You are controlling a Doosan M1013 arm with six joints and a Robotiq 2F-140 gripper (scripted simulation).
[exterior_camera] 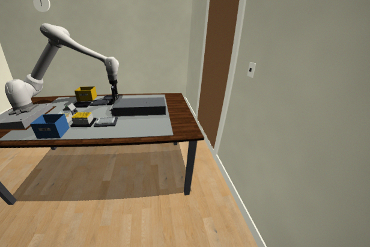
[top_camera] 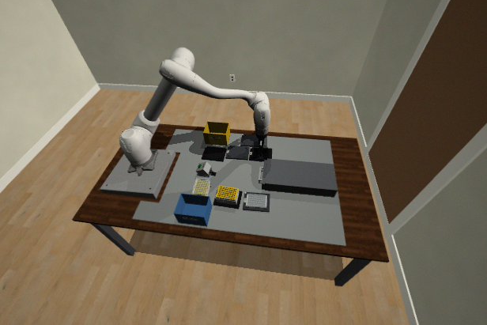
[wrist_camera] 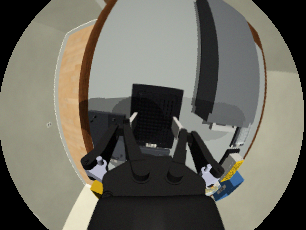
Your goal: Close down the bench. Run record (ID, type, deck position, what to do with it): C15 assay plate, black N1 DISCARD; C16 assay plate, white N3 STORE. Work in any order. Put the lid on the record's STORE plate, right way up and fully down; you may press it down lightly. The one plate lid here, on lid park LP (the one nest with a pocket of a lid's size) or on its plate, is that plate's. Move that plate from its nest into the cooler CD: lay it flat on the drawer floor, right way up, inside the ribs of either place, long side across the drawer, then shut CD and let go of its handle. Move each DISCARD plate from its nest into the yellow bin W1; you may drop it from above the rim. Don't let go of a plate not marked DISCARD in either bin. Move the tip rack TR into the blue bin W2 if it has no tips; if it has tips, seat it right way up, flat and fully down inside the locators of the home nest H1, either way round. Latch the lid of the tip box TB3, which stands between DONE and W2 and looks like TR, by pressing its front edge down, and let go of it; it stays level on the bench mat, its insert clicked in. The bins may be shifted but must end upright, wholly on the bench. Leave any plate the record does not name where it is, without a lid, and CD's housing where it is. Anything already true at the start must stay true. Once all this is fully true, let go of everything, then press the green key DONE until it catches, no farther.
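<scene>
Right now the black plate is 20 mm below my hand. The rest, counted from my hand: grey nest: 170 mm behind, 30 mm to the left, 30 mm below; white plate: 220 mm to the right, 70 mm ahead, 20 mm below; plate lid: 220 mm to the right, 70 mm ahead, 10 mm below.
</scene>
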